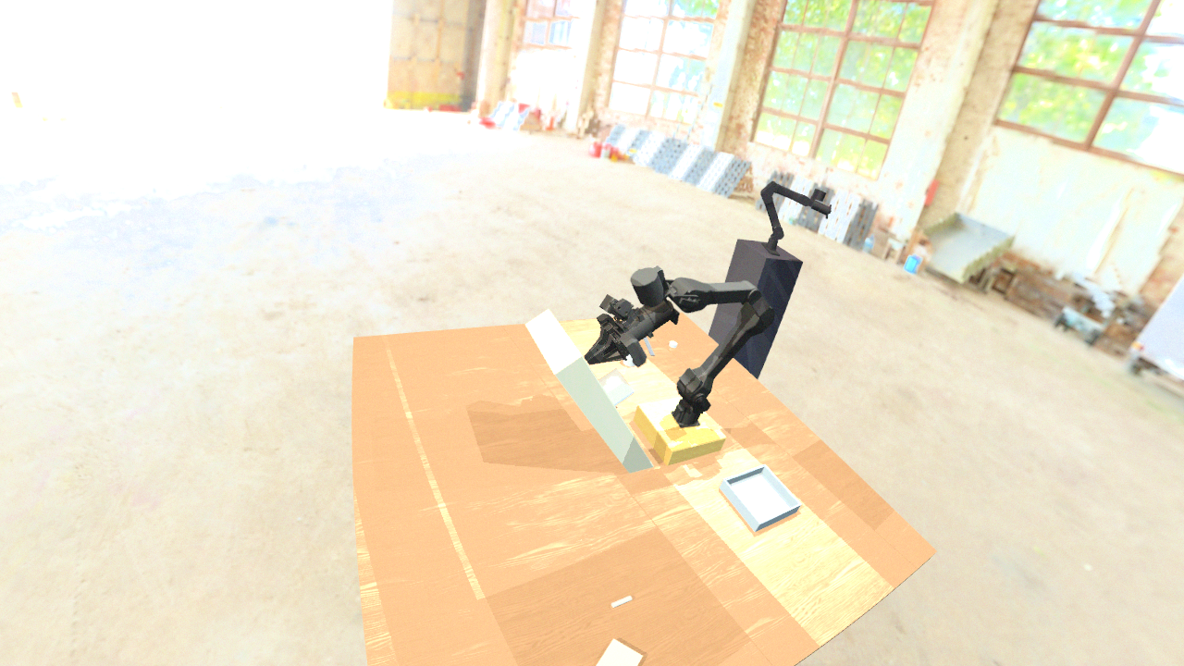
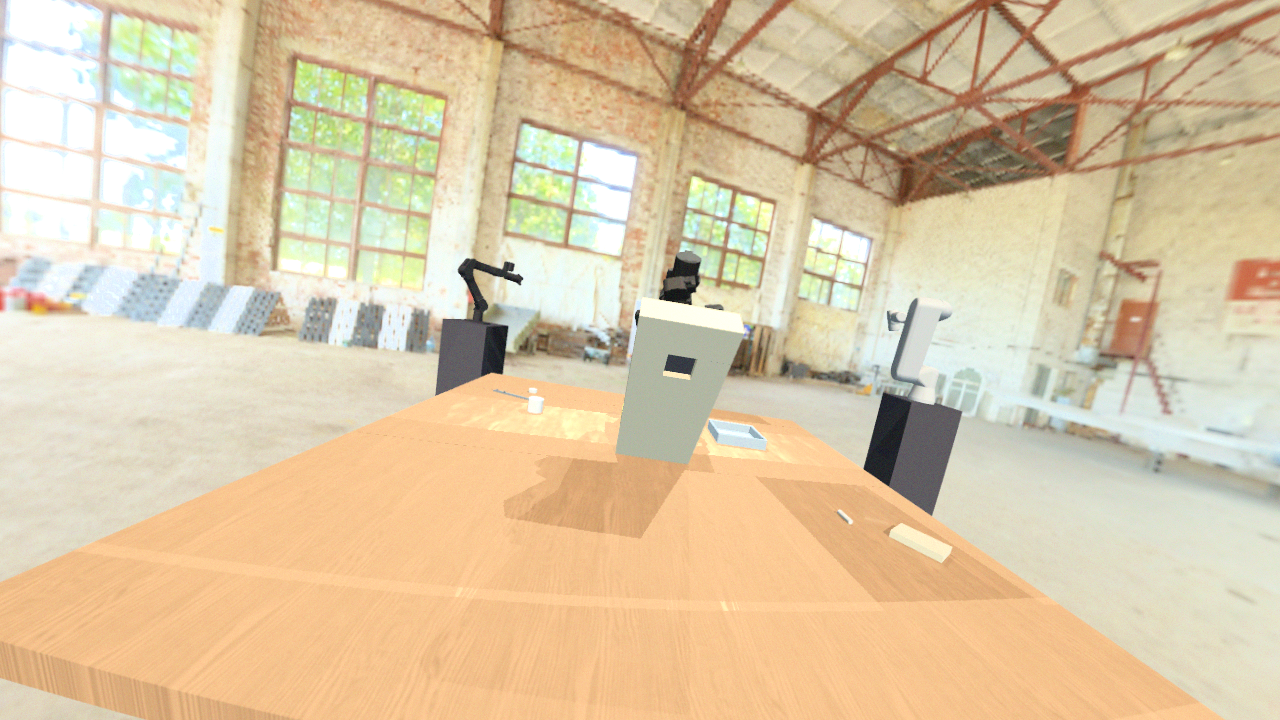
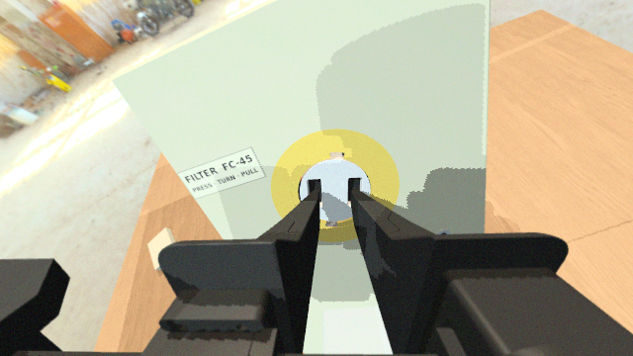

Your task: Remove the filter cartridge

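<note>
Right now the white round filter cartridge is 2 cm ahead of my gripper tip and 1 cm below it. Round my gripper tip: pale block (6 cm ahead, 52 cm to the left, 28 cm below); then small white stick (40 cm to the left, 29 cm below); then tray (43 cm behind, 23 cm to the left, 28 cm below).
</note>
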